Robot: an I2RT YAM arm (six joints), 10 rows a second.
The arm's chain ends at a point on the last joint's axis. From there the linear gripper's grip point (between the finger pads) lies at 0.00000 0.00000 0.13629 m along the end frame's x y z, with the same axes.
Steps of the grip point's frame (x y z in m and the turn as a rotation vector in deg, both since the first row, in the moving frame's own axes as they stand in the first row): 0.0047, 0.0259, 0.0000, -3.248, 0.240, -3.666; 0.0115, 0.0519, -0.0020, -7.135, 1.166, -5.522; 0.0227, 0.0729, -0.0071, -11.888, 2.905, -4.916; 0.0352, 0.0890, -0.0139, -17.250, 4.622, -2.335; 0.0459, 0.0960, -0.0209, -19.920, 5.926, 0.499
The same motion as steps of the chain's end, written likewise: 0.0039, 0.0182, 0.0002, -3.248, 0.240, -3.666; 0.0079, 0.0351, -0.0009, -7.135, 1.166, -5.522; 0.0146, 0.0452, -0.0040, -11.888, 2.905, -4.916; 0.0236, 0.0489, -0.0073, -17.250, 4.622, -2.335; 0.0323, 0.0496, -0.0120, -19.920, 5.926, 0.499
